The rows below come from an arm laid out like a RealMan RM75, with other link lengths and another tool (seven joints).
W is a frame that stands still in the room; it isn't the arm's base.
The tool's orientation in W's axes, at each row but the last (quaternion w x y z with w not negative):
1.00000 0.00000 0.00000 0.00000
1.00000 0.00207 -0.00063 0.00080
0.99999 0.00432 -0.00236 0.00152
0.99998 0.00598 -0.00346 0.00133
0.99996 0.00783 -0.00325 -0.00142
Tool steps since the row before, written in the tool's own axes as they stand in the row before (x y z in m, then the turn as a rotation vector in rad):
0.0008 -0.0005 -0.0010 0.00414 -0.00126 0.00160
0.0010 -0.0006 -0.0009 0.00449 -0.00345 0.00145
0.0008 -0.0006 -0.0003 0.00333 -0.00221 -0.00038
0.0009 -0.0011 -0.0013 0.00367 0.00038 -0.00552
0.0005 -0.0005 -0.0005 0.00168 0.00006 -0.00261
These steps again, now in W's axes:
0.0008 -0.0005 -0.0010 0.00414 -0.00126 0.00160
0.0010 -0.0006 -0.0009 0.00449 -0.00345 0.00144
0.0008 -0.0006 -0.0003 0.00334 -0.00220 -0.00038
0.0009 -0.0011 -0.0013 0.00371 0.00046 -0.00549
0.0005 -0.0005 -0.0005 0.00170 0.00010 -0.00260

